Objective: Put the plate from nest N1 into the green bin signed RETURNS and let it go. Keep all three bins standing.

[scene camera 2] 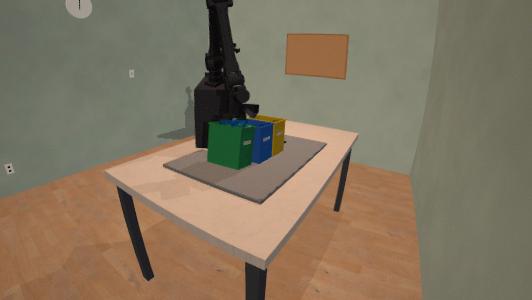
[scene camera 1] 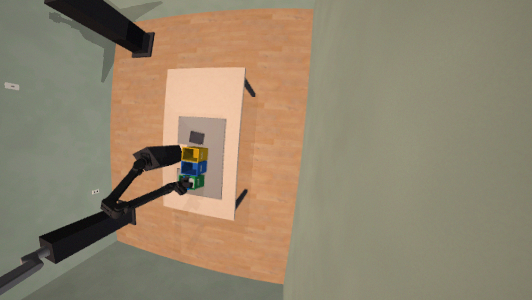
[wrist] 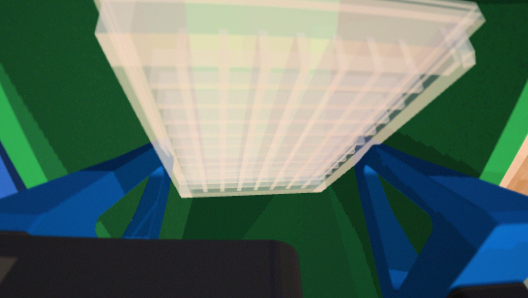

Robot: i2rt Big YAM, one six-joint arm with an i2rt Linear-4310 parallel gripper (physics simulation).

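Pixels of known places: gripper, fingertip midpoint: (scene camera 1: 190, 181) (wrist: 263, 148); arm's base, origin of the base link: (scene camera 2: 216, 82) (scene camera 1: 146, 159).
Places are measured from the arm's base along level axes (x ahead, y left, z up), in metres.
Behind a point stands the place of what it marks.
The plate (wrist: 250, 115) {x 0.341, y -0.199, z -0.191 m}, pale and see-through with a ribbed grid, is between the blue fingers of my gripper (scene camera 1: 187, 183) {x 0.308, y -0.211, z -0.223 m} (scene camera 2: 235, 123) (wrist: 263, 148) {x 0.308, y -0.211, z -0.223 m} in the wrist view. The gripper is shut on it. Fingers and plate are down inside the mouth of the green bin (scene camera 1: 200, 182) {x 0.382, y -0.220, z -0.277 m} (scene camera 2: 225, 145) {x 0.314, y -0.274, z -0.249 m} (wrist: 40, 100) {x 0.345, y -0.144, z -0.188 m}, whose dark green inner walls surround them. The green bin stands upright on the mat, close beside the blue bin (scene camera 1: 202, 166) {x 0.390, y -0.054, z -0.283 m} (scene camera 2: 263, 142) {x 0.394, y -0.093, z -0.263 m}. Its label is too small to read. Whether the plate touches the bin's floor is hidden. Nest N1 cannot be made out.
The yellow bin (scene camera 1: 203, 154) {x 0.393, y 0.068, z -0.280 m} (scene camera 2: 279, 137) {x 0.394, y 0.067, z -0.274 m} stands upright beyond the blue one. All three are in a row on the grey mat (scene camera 1: 215, 140) {x 0.466, y 0.214, z -0.363 m} (scene camera 2: 280, 170) {x 0.509, y -0.121, z -0.367 m} on the table (scene camera 1: 205, 95) {x 0.294, y 0.663, z -0.375 m} (scene camera 2: 190, 200) {x 0.372, y -0.539, z -0.375 m}. A dark flat block (scene camera 1: 196, 137) {x 0.255, y 0.220, z -0.351 m} lies past the yellow bin.
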